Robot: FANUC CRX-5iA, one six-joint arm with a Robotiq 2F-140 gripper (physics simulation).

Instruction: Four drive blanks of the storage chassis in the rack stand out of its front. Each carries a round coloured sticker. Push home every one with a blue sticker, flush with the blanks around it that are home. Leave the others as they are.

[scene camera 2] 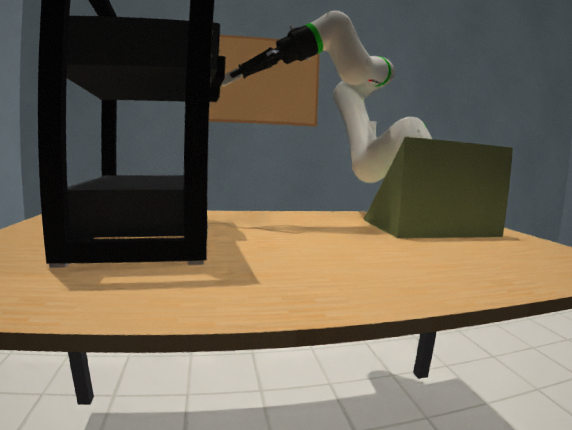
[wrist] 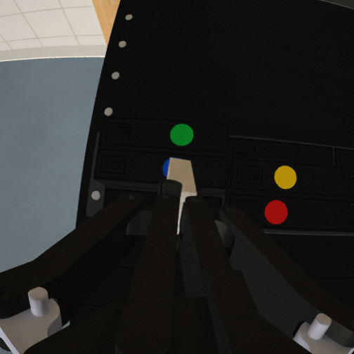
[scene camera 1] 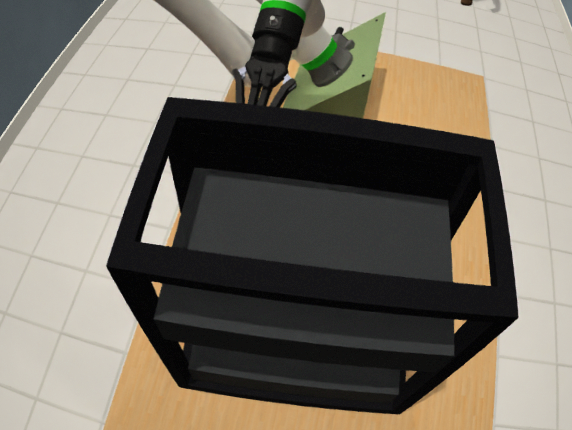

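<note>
My gripper (scene camera 2: 230, 77) (wrist: 177, 175) is shut and empty, its pale tip in front of the blue-sticker blank (wrist: 210, 170). The tip covers most of the blue sticker (wrist: 166, 167); contact cannot be told. In scene camera 1 the fingertips are hidden behind the rack (scene camera 1: 310, 280) (scene camera 2: 52, 150). The green sticker (wrist: 181, 135) is on the blank directly above the blue one. The yellow sticker (wrist: 285, 177) and the red sticker (wrist: 276, 212) are on blanks to the right, yellow above red. Dark blanks stand out of the chassis front (scene camera 2: 219, 75); how far the blue one stands out cannot be told.
The rack stands on the wooden table (scene camera 1: 430, 100) (scene camera 2: 325, 280). A second dark chassis (scene camera 2: 125, 212) sits low in it. The green wedge base (scene camera 1: 345, 85) (scene camera 2: 450, 190) carries the arm, facing the rack's front. Part of the blanks' lower area is hidden by the fingers in the wrist view.
</note>
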